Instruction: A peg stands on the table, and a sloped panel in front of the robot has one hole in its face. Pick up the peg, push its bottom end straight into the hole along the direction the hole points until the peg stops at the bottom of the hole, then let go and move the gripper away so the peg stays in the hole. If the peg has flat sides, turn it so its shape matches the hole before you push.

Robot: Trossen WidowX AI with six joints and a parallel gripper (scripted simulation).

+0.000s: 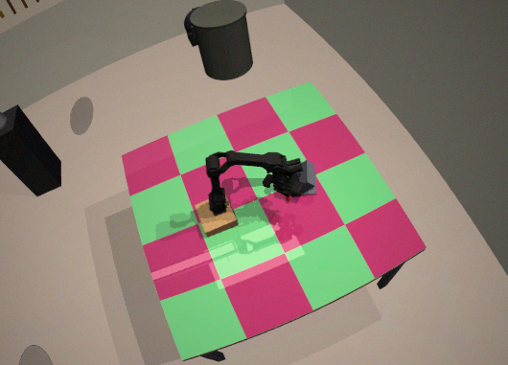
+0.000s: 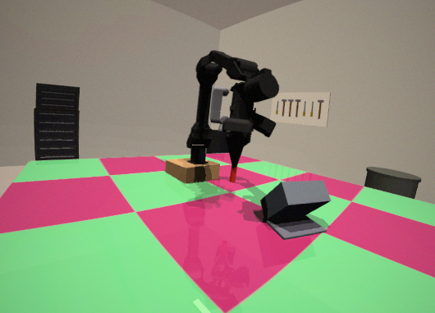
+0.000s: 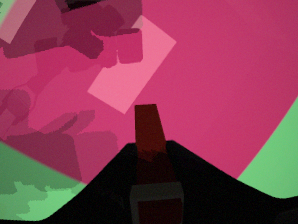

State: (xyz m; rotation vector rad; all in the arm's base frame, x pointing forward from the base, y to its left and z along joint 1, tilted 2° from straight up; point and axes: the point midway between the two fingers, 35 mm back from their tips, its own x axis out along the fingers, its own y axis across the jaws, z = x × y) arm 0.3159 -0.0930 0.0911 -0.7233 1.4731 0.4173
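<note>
My gripper tip is 13 cm short of the dark grey sloped panel, 10 cm to the right of it and 7 cm above it. From my gripper tip the other things lie so: peg (2 cm above).
</note>
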